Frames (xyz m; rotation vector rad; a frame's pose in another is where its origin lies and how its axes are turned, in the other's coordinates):
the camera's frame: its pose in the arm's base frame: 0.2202 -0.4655 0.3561 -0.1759 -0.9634 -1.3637
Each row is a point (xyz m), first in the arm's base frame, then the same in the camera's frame.
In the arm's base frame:
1: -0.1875 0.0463 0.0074
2: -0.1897 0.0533 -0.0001
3: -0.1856 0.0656 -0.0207
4: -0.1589 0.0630 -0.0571
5: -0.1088 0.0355 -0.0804
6: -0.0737 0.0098 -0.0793
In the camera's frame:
1: -0.5720 -0.3686 0.2945
2: -0.5819 -0.3719 0.2952
3: -0.6051 -0.3736 0.2880
4: -0.6299 -0.3659 0.2510
5: -0.6299 -0.3388 0.1956
6: -0.6134 -0.3143 0.1636

